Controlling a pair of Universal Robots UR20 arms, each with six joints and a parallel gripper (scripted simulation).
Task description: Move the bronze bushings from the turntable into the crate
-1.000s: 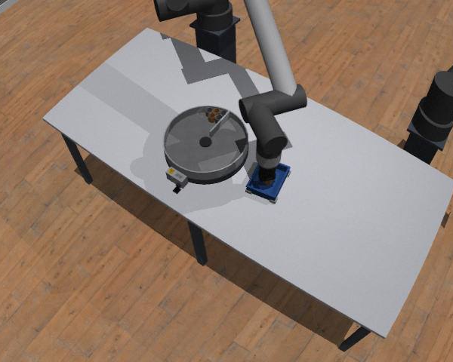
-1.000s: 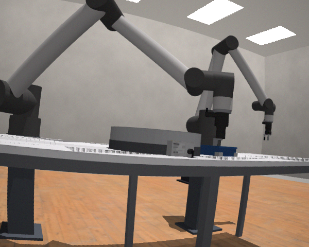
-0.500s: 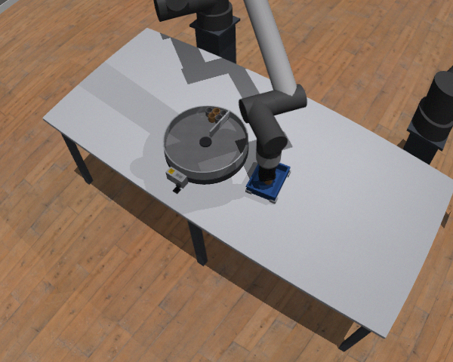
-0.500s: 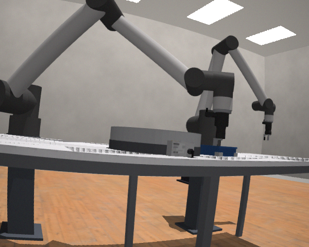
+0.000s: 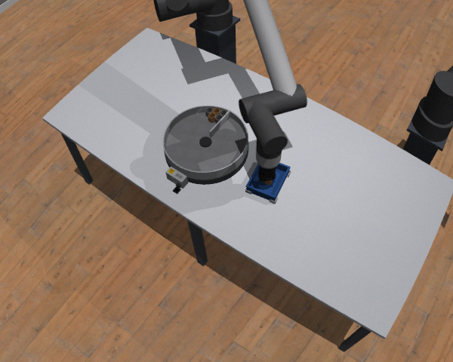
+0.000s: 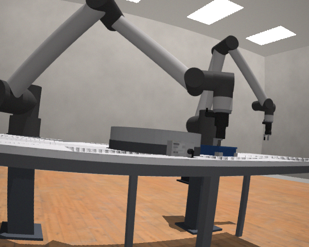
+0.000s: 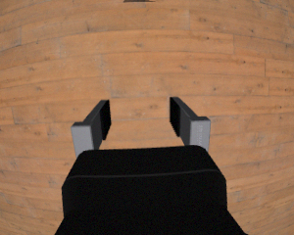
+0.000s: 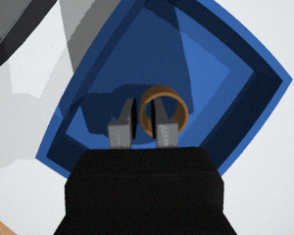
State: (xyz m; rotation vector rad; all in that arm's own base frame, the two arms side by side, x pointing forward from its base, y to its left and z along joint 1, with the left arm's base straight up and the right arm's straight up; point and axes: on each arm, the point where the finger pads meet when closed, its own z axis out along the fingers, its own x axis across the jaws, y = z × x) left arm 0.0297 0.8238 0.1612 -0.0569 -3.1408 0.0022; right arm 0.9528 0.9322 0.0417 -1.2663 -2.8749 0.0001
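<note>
Now: the blue crate 2 cm below my right hand, 1 cm to the left of it and 1 cm behind it.
</note>
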